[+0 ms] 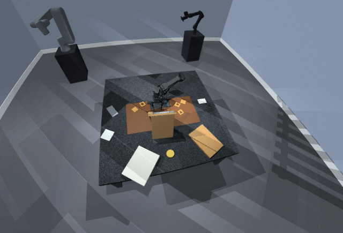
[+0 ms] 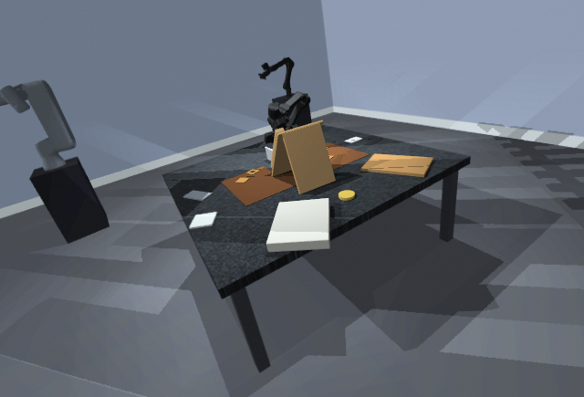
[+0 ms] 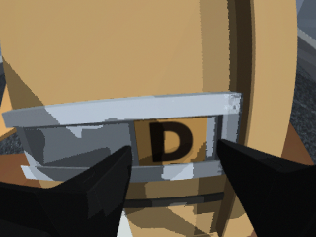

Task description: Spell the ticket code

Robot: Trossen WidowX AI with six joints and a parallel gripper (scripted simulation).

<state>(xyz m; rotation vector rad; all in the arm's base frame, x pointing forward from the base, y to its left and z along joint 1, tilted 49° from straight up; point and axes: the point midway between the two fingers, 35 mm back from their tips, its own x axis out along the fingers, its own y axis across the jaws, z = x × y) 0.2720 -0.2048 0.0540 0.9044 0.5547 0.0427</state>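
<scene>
My gripper tip is now 100 mm to the right of the white ticket, 100 mm above it and 30 mm past it. The rest, counted from my gripper tip: white box (390 mm ahead, 270 mm to the right, 160 mm below); then brown mat (170 mm below, 120 mm behind, 80 mm to the left); then flat tan slab (380 mm to the left, 360 mm ahead, 170 mm below).
</scene>
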